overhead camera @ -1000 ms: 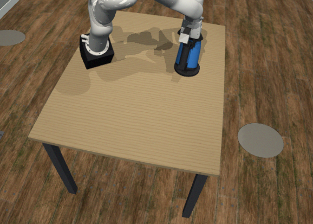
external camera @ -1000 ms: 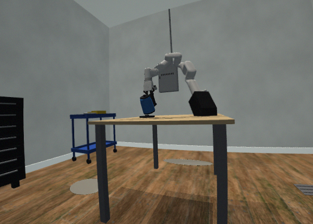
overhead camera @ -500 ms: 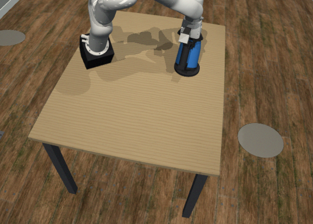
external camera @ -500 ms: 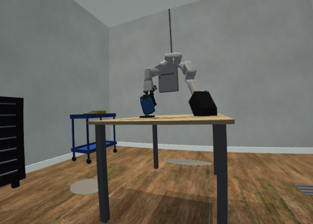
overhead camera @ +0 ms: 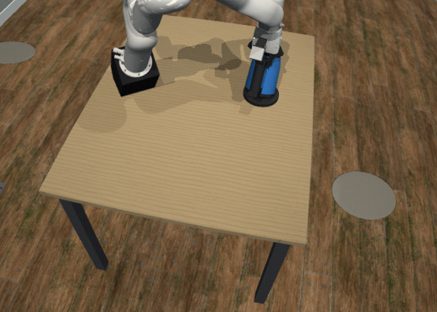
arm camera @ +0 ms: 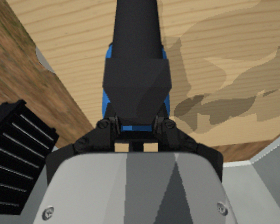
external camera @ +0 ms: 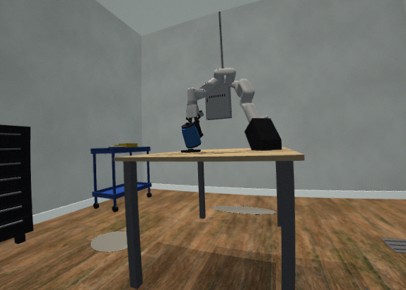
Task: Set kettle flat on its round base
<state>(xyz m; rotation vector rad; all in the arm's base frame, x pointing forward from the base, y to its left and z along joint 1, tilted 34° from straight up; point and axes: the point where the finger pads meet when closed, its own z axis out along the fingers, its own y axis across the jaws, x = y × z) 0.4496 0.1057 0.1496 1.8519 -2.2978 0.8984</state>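
My gripper is now 10 mm to the right of the blue kettle and 60 mm above it. Round my hand: round black base: 10 mm ahead, 40 mm to the left, 200 mm below.
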